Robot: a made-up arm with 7 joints.
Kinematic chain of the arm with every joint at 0, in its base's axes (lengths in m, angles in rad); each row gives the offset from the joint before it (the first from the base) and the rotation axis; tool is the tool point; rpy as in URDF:
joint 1: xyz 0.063 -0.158 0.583 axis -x
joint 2: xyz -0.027 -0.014 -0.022 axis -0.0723 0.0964 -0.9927
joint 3: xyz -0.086 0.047 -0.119 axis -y
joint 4: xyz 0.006 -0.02 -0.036 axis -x
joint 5: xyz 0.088 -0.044 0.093 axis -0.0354 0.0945 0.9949
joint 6: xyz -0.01 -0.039 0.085 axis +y
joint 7: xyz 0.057 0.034 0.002 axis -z
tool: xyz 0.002 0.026 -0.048 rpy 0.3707 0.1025 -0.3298
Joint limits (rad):
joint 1: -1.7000..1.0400
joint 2: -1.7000..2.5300
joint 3: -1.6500..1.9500
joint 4: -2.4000..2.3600
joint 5: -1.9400..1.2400
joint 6: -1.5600..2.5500
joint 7: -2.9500..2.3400
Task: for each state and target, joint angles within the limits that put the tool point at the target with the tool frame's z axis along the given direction. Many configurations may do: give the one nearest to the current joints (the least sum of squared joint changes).
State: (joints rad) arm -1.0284 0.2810 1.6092 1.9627 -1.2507 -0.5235 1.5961
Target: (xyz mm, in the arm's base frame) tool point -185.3 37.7 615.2 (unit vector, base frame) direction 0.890 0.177 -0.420
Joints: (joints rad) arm -0.3087 -0.5301 1.7269 1.8287 -0.9068 -1.3639 1.4619
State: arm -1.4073 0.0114 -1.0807 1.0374 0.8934 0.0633 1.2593
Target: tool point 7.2 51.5 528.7 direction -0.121 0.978 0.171
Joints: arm -0.8866 -0.1095 -0.9845 1.4370 0.9925 1.0482 1.0836
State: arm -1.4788 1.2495 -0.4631 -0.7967 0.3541 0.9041 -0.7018
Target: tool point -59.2 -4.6 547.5 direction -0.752 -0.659 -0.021
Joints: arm -0.9504 2.2465 -0.1105 -1.1611 0.7555 0.5889 -0.6691
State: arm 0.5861 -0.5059 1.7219 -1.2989 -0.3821 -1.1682 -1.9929
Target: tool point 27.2 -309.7 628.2 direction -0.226 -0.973 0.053
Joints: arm 0.3328 -0.0920 1.6786 -1.3996 -0.3511 -0.6153 -1.9358
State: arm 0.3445 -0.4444 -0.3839 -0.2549 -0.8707 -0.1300 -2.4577
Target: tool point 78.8 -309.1 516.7 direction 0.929 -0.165 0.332
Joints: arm 0.6507 -0.4873 -0.5069 -0.5095 -0.9278 0.4589 -2.2593
